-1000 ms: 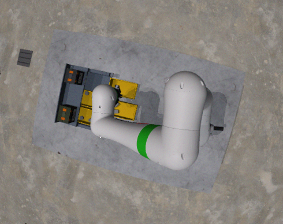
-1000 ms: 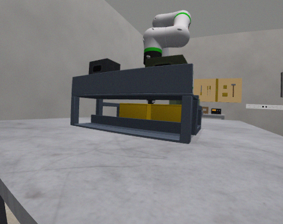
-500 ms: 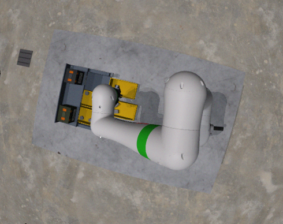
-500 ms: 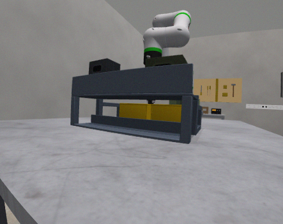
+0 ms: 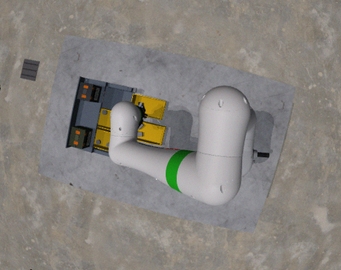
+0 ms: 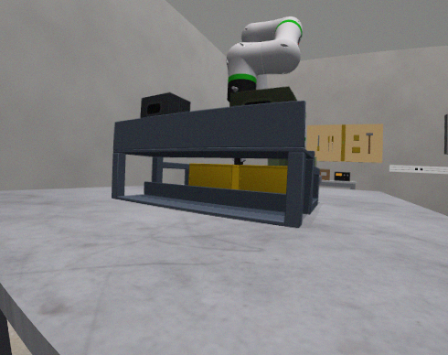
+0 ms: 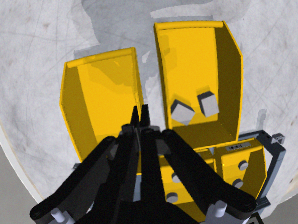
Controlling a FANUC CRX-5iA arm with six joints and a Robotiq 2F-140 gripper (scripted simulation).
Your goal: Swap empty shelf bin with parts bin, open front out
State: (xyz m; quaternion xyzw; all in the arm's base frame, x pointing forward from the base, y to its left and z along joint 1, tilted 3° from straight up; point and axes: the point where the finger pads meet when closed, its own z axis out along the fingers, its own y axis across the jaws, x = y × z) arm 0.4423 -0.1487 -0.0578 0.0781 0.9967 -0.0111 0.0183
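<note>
Right now the grey part is 60 mm to the left of my hand, 60 mm below it and 30 mm ahead of it. From my hand the other things lie so: dark shelf: 220 mm ahead, 30 mm to the left, 10 mm below; black box: 270 mm ahead, 100 mm to the right, 80 mm above.
</note>
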